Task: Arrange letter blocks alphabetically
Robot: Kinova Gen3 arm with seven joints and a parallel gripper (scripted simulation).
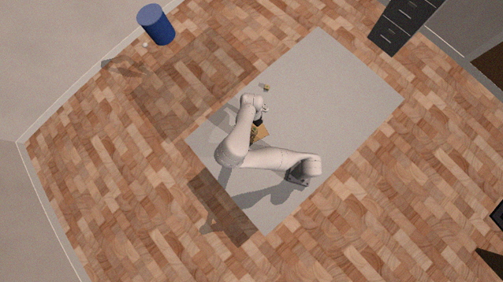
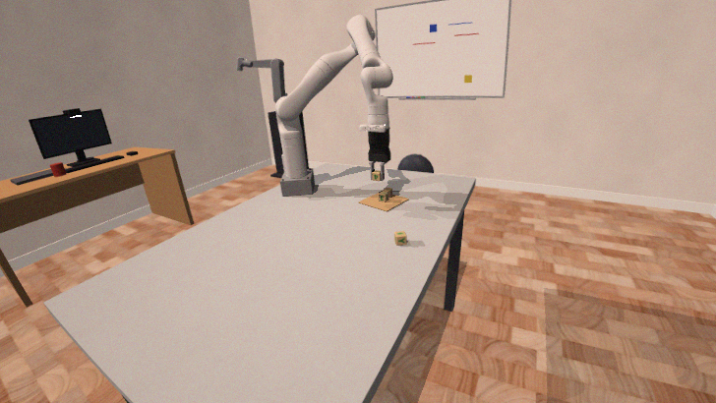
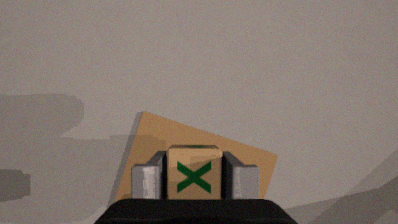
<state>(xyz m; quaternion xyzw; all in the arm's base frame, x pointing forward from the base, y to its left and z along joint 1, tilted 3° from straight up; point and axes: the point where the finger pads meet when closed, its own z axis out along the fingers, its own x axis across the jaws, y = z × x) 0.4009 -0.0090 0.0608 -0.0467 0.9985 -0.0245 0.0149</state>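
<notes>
My hand is 50 mm to the right of the tan mat and 120 mm above it. The rest, counted from my hand: X block: right at my hand.
</notes>
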